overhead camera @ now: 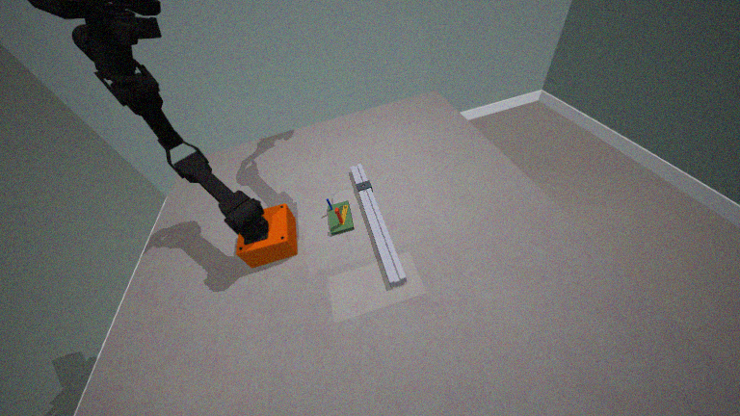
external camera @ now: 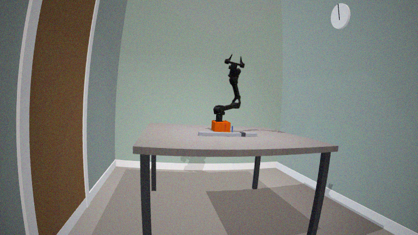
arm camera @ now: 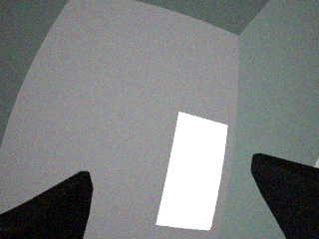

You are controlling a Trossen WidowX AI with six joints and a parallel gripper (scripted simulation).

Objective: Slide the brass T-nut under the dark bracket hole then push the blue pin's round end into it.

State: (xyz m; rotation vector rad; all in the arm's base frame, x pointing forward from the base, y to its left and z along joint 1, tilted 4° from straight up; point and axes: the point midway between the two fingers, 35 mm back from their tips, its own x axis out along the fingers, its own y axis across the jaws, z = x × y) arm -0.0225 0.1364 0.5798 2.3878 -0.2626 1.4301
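My gripper tip is 690 mm above the green tray, 190 mm short of it and 90 mm to the left of it. Round my gripper tip: blue pin (670 mm below, 180 mm ahead, 70 mm to the right).
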